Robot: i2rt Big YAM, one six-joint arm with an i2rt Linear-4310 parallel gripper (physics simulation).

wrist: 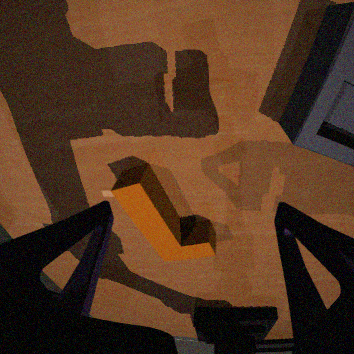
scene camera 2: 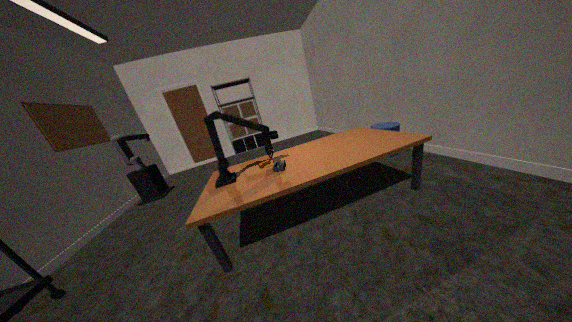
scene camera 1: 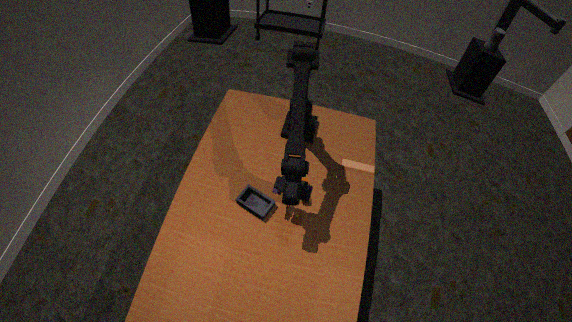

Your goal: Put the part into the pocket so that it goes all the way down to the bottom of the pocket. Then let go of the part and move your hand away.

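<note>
The orange L-shaped part lies on the table; in scene camera 1 a sliver of the part shows beside the gripper, the rest hidden. The blue-grey block with the rectangular pocket sits on the table apart from the part, at the upper right in the wrist view. The pocket's floor shows in scene camera 1. My gripper is wide open and empty, above the table. In the wrist view the part shows between the fingertips, nearer the left one.
The arm's dark shadows fall across the wooden table around the part. A pale strip shows near the table's right edge in scene camera 1. A shelf rack, and another arm on a pedestal, stand on the floor beyond the table.
</note>
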